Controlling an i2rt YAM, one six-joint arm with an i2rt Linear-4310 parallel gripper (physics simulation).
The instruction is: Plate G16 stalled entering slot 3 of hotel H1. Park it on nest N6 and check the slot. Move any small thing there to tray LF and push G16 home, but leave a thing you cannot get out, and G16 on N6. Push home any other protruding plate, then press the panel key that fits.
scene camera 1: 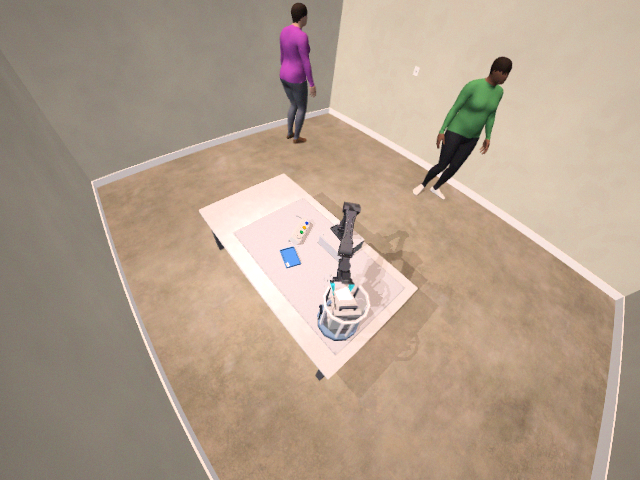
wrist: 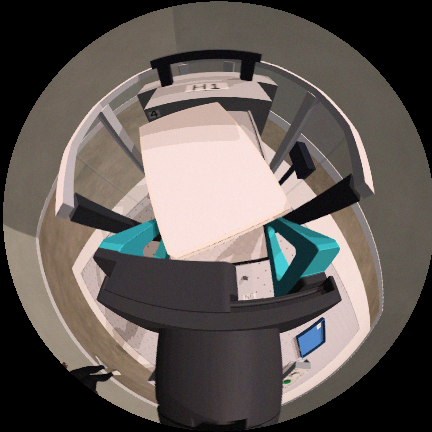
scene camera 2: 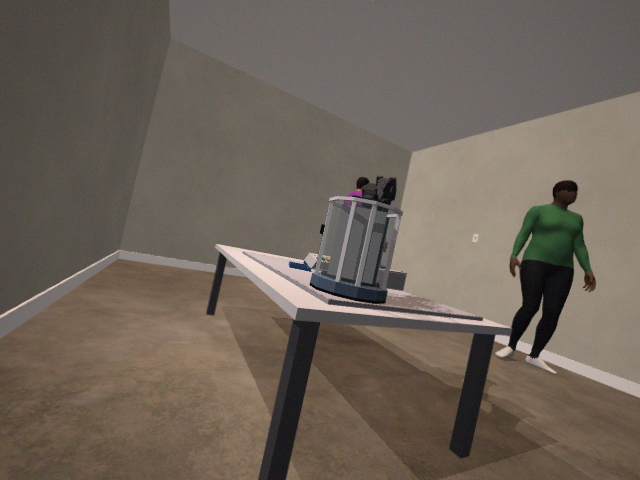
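The pale plate, taken as G16, sticks out of hotel H1, skewed towards the right in the wrist view. Its label does not show. The number 4 is on the hotel's face; slot 3 is hidden behind the plate. My gripper has its teal fingers at the plate's two sides and appears shut on it, fingertips partly hidden by it. Nest N6 shows in part below the plate. A blue tray lies farther off; its label is unreadable. The key panel has coloured keys.
A round guard with upright posts and clear panes surrounds the hotel. Black bars reach inward on both sides in the wrist view, and a black paddle stands at the right. A grey box is near the arm's base. Two people stand beyond the table.
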